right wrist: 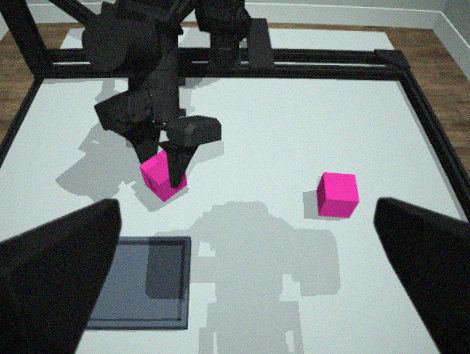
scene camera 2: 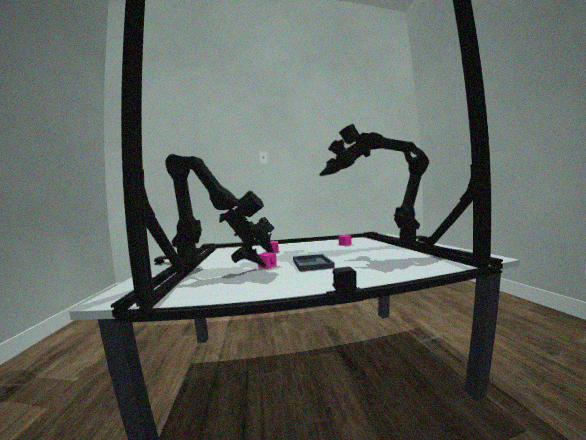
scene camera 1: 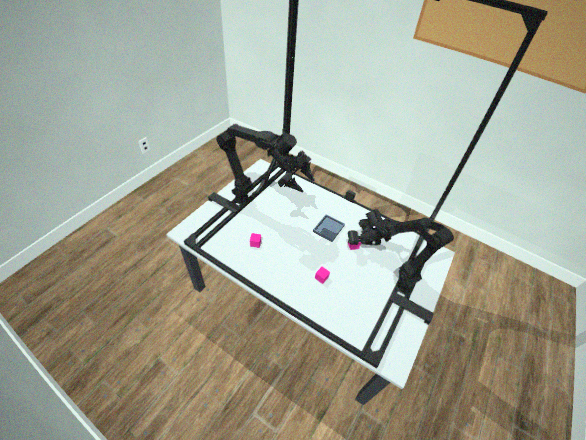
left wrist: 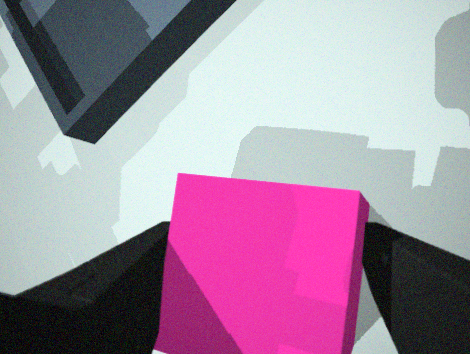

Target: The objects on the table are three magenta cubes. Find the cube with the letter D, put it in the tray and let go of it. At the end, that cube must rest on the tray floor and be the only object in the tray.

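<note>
A magenta cube sits between the fingers of my left gripper, which is shut on it at table level. A dark mark shows on its side in scene camera 2, too blurred to read. A second magenta cube and a third magenta cube lie on the table; no letter is readable. The dark tray lies beside the held cube, with no object in it. My right gripper is open, high above the table.
A black frame borders the white table, with tall posts rising from it. A small black block stands on the frame near the tray. Shadows of the arms fall across the tabletop.
</note>
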